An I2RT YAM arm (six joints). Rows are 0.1 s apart.
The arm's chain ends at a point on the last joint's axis. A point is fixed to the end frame.
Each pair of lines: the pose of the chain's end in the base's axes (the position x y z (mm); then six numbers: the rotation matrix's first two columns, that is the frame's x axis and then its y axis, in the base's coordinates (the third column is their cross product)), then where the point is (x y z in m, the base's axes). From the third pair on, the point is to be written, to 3 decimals.
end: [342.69 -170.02 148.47 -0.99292 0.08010 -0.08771 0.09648 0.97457 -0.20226]
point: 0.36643 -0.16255 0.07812
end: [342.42 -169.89 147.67 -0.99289 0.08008 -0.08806 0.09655 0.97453 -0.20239]
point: 0.36618 -0.16243 0.07733
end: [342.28 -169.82 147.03 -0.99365 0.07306 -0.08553 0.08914 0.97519 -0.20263]
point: 0.366 -0.162 0.077
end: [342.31 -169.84 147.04 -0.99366 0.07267 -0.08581 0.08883 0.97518 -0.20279]
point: 0.366 -0.162 0.077
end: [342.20 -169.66 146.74 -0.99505 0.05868 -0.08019 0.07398 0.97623 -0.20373]
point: 0.365 -0.162 0.076
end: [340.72 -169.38 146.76 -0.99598 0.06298 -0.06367 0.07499 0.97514 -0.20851]
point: 0.363 -0.162 0.076
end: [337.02 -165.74 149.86 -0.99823 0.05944 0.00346 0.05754 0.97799 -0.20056]
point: 0.354 -0.157 0.078
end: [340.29 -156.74 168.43 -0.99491 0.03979 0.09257 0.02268 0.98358 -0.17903]
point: 0.351 -0.146 0.095
